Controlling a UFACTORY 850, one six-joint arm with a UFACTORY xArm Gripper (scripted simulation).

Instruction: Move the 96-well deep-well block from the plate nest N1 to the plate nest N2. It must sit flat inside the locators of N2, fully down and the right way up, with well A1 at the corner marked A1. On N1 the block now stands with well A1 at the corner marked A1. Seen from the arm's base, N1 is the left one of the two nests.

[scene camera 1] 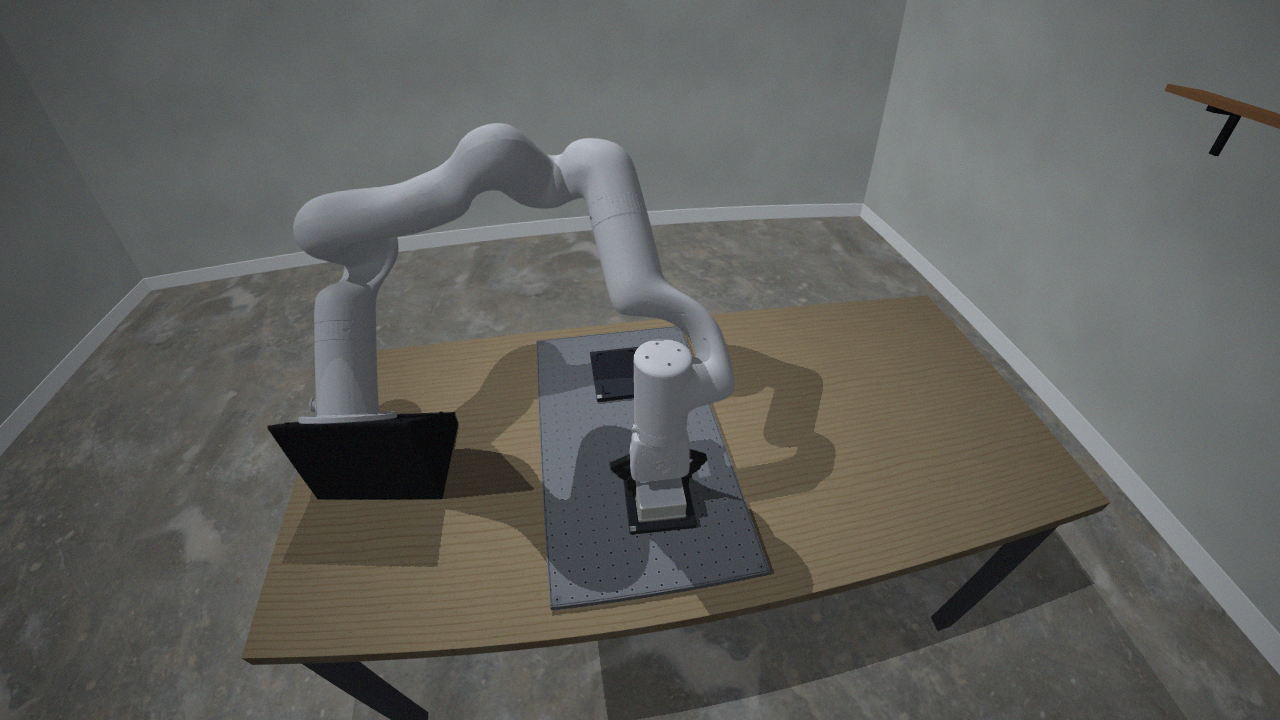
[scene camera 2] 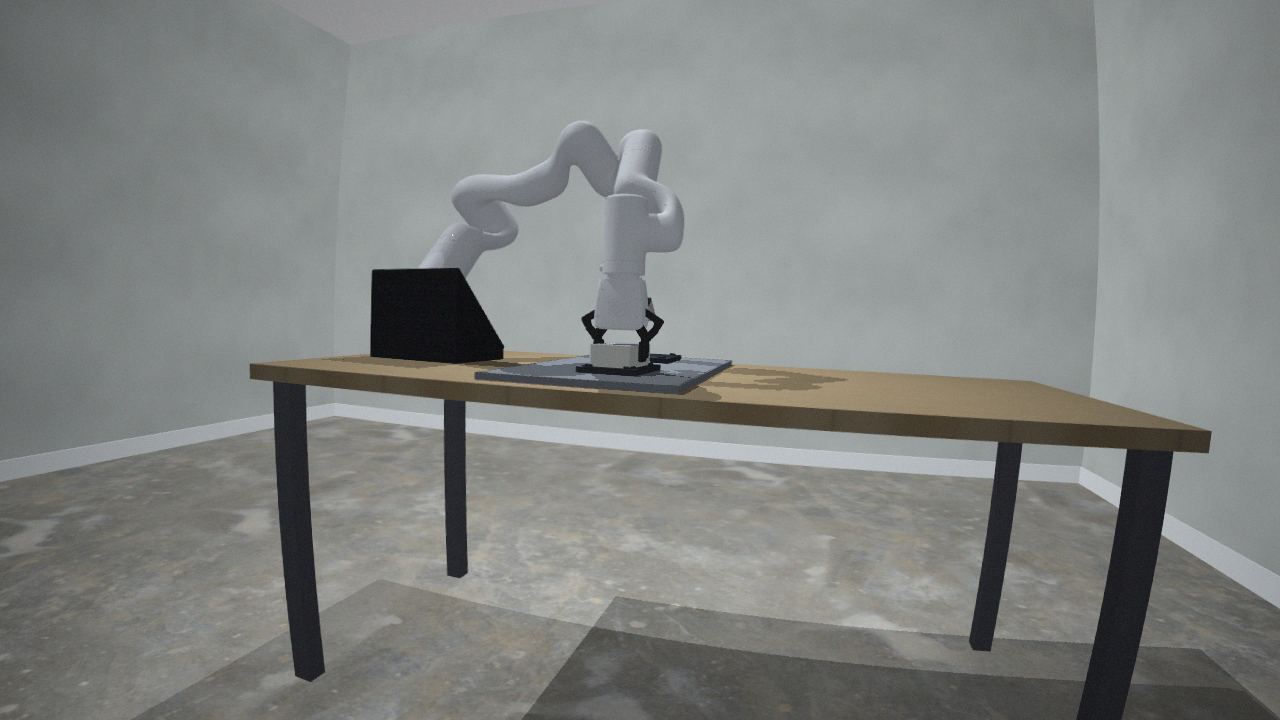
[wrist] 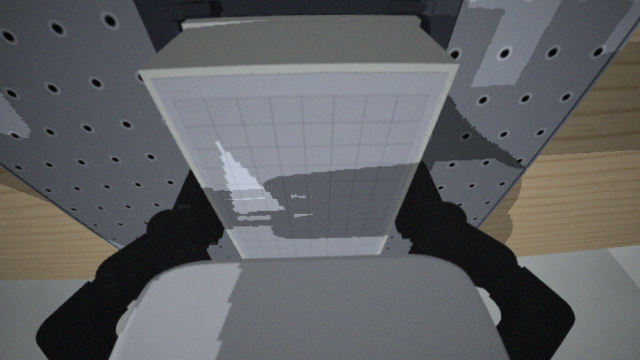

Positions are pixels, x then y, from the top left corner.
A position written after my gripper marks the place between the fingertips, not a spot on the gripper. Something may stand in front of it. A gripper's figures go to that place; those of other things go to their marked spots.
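My gripper (scene camera 2: 620, 360) is 123 cm from the lens. As for the 96-well deep-well block (scene camera 2: 613, 355), I find it 116 cm from the lens.
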